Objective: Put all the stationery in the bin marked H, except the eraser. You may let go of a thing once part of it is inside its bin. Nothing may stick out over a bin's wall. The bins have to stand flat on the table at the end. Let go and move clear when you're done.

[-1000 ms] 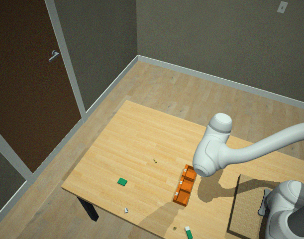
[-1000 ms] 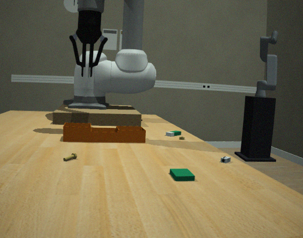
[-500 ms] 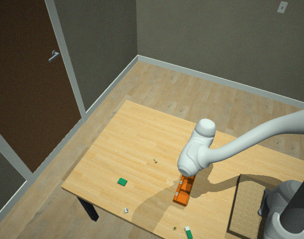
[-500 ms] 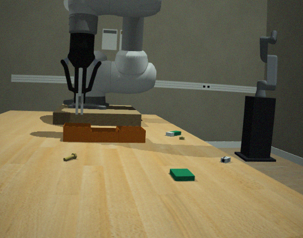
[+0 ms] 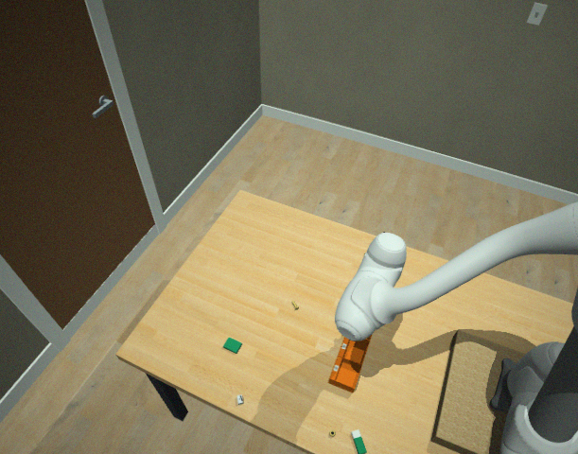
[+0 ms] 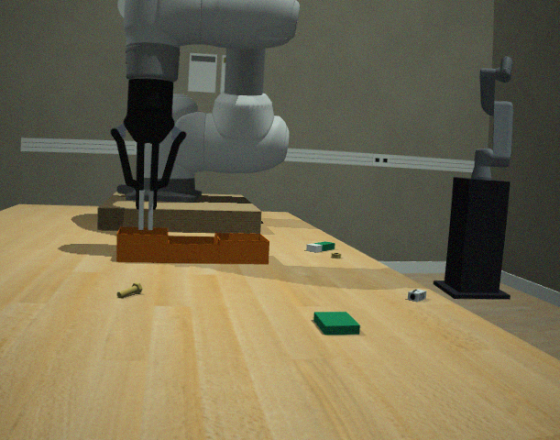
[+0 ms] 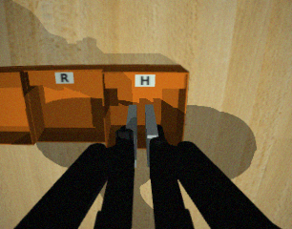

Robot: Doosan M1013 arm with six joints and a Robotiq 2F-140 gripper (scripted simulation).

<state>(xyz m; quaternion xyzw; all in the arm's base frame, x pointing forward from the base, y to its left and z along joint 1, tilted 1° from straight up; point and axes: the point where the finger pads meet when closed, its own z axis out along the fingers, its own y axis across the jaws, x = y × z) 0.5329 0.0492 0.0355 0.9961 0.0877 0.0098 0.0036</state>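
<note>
The orange three-compartment bin lies 1 cm behind my hand, 8 cm to the left of it and 6 cm below it. Also, from my hand: white eraser 15 cm behind, 32 cm to the left, 8 cm below; brass bolt 24 cm ahead, 3 cm to the left, 8 cm below; small nut 7 cm behind, 34 cm to the left, 8 cm below.
</note>
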